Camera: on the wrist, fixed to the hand. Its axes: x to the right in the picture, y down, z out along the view.
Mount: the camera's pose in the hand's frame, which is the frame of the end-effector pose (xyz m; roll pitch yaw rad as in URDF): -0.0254 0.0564 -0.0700 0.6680 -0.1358 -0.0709
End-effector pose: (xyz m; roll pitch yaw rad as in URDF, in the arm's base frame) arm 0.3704 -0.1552 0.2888 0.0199 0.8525 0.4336
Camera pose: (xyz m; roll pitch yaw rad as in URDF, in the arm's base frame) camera 0.2839 -0.1316 0.2626 0.6146 0.7155 0.3369
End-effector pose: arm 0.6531 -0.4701 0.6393 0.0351 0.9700 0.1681
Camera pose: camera 0.5738 -0.4239 0.6218 0.6105 0.8333 0.0565
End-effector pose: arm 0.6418 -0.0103 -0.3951 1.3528 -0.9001 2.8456
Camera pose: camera 0.6633 -0.1011 -0.3902 2.1886 -0.8478 2.6210
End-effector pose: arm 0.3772 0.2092 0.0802 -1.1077 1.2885 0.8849
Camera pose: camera 0.3520 0.1193 0.0818 -0.2333 1.1551 1.1091
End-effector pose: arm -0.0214 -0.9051 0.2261 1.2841 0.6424 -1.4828
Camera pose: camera 0.0614 -0.8980 0.2688 1.8310 0.6628 -1.6739
